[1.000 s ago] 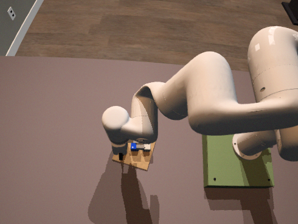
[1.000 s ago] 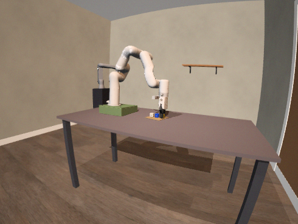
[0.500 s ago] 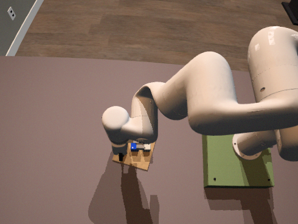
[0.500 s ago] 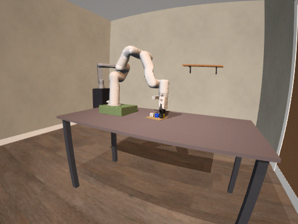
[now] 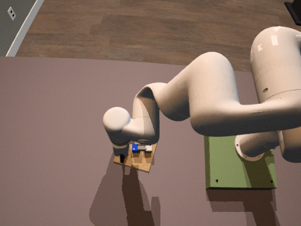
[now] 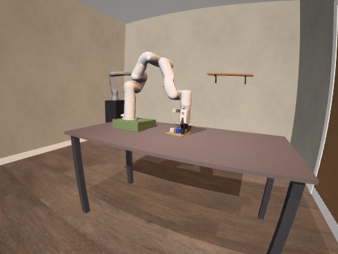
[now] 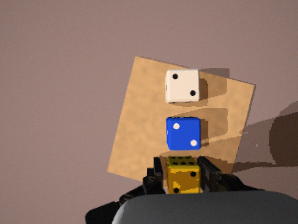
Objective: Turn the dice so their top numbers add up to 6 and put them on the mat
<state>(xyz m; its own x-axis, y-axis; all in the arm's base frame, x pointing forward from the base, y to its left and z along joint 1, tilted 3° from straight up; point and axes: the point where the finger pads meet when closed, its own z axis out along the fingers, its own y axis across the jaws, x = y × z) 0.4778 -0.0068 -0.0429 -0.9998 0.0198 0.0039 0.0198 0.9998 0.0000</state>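
Right now the yellow die is 1 cm below my hand. Round my hand: blue die 4 cm behind, 1 cm below; tan mat 4 cm behind, 2 cm below; white die 9 cm behind, 1 cm below.
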